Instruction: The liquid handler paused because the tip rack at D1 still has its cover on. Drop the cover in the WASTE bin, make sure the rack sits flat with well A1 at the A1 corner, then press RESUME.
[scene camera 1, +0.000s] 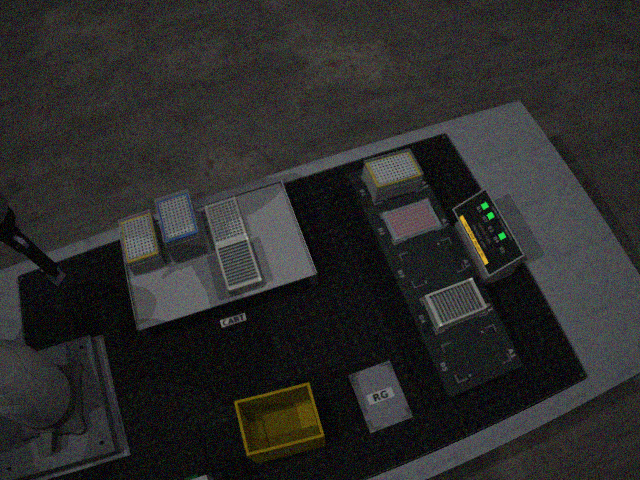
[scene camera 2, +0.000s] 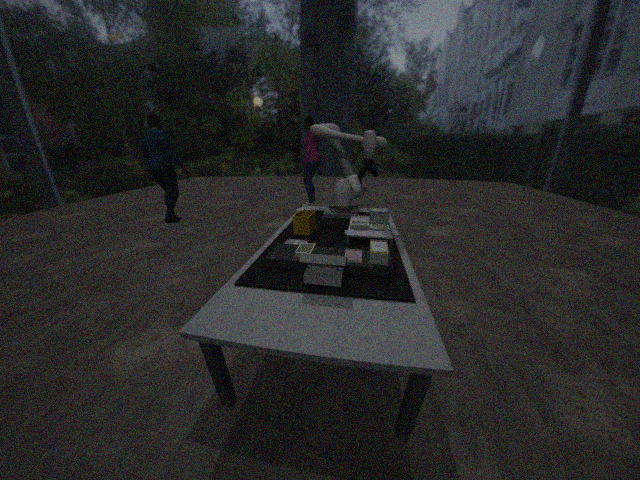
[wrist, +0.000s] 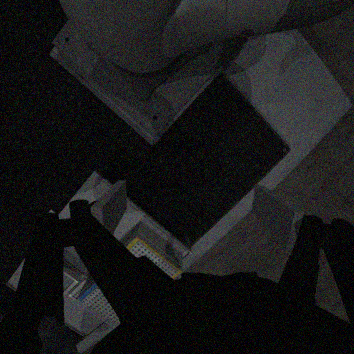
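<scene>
A yellow-rimmed tip rack stands at the far end of the dark deck. The D1 label and well A1 are too small to read, and I cannot tell whether a clear cover is on this rack. The yellow WASTE bin stands open at the near side. The control panel has green lit buttons beside the deck; I cannot read which is RESUME. My gripper is open and empty, high above the table on the robot base side, away from the deck.
A raised cart tray holds a yellow-rimmed rack, a blue-rimmed rack and white gridded labware. A pink plate and a white slotted reservoir sit on the deck. A grey RG pad lies beside the bin.
</scene>
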